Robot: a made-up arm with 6 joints.
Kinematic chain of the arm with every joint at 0, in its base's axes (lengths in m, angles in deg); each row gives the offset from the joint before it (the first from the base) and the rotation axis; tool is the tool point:
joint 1: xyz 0 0 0.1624 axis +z
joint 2: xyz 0 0.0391 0 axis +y
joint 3: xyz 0 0 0.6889 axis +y
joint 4: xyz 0 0 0.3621 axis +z
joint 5: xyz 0 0 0 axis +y
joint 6: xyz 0 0 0.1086 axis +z
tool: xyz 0 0 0
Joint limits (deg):
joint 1: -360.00..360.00
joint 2: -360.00..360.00
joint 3: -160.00..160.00
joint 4: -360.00..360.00
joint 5: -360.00..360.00
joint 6: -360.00..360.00
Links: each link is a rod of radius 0.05 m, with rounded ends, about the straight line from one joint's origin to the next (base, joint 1, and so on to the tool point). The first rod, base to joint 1, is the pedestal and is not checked.
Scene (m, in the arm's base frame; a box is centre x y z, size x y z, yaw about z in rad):
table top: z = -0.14
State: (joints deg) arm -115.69 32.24 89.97 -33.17 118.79 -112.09
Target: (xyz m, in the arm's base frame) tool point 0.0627 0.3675 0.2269
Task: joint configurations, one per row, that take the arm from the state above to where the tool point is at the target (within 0.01 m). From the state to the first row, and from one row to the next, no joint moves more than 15 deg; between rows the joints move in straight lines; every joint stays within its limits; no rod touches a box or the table.
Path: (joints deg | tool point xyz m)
1: -113.72 17.67 98.72 -32.36 119.38 -112.09 | -0.1917 -0.4075 0.6099
2: -111.75 3.10 107.48 -31.55 119.98 -112.09 | -0.1196 -0.2724 0.6670
3: -109.78 -11.47 116.23 -30.75 120.57 -112.09 | -0.0553 -0.1281 0.6817
4: -107.81 -26.04 124.98 -29.94 121.16 -112.09 | -0.0030 0.0144 0.6543
5: -105.84 -40.61 133.74 -29.13 121.76 -112.09 | 0.0349 0.1443 0.5882
6: -103.87 -55.19 142.49 -28.32 122.35 -112.09 | 0.0576 0.2517 0.4893
7: -101.90 -69.76 151.25 -27.51 122.94 -112.09 | 0.0661 0.3281 0.3656
8: -99.93 -84.33 160.00 -26.71 123.53 -112.09 | 0.0627 0.3675 0.2269

